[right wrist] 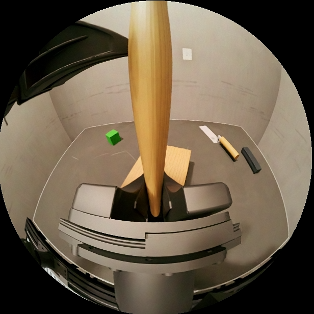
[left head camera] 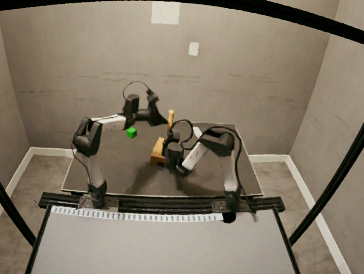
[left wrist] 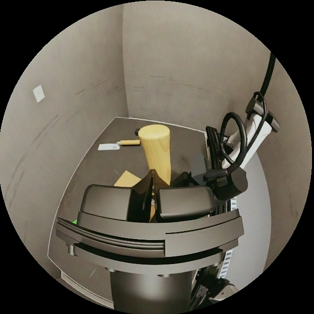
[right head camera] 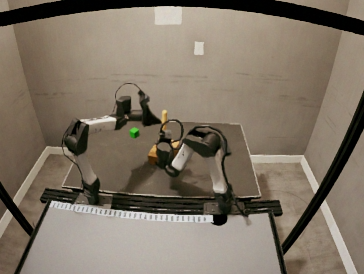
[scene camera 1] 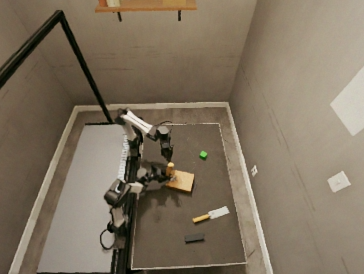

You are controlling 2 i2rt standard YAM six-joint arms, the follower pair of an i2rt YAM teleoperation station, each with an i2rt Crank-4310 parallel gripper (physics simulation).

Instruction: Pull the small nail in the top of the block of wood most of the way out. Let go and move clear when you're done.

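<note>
The wood block lies on the table. A hammer's pale wooden handle stands upright at the block's edge. My right gripper is shut on the lower part of the handle. My left gripper is shut with its fingertips together and nothing between them, close beside the handle; in the right wrist view its tip meets the handle's edge. The nail and most of the hammer head are hidden.
A green cube lies beyond the block. A flat-bladed tool with a wooden handle and a dark bar lie farther along the table.
</note>
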